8 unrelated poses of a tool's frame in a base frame.
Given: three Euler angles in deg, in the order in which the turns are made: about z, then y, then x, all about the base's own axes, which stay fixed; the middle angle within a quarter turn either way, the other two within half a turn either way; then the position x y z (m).
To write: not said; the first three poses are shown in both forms.
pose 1, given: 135.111, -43.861, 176.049, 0.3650, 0.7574, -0.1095
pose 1, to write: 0.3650, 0.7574, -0.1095, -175.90, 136.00, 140.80
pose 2, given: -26.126, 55.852, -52.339, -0.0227, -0.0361, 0.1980
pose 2, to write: -0.0227, -0.0361, 0.1980, 28.23, 69.94, -83.56
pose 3, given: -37.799, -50.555, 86.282, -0.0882, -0.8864, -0.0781
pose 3, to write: -0.0882, -0.8864, -0.0781, -140.61, 87.64, 55.07
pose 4, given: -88.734, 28.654, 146.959, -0.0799, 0.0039, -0.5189
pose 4, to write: -0.0799, 0.0039, -0.5189, -44.94, 137.36, 37.67
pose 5, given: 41.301, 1.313, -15.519, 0.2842, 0.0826, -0.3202
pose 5, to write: 0.2842, 0.0826, -0.3202, 85.10, 15.57, -43.98
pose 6, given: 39.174, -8.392, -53.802, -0.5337, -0.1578, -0.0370
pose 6, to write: -0.5337, -0.1578, -0.0370, 100.36, 54.25, -56.92
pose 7, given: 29.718, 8.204, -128.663, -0.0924, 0.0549, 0.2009
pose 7, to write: -0.0924, 0.0549, 0.2009, 79.54, 128.20, -66.80
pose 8, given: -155.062, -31.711, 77.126, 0.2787, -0.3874, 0.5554
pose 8, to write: 0.2787, -0.3874, 0.5554, -122.37, 79.07, -58.21
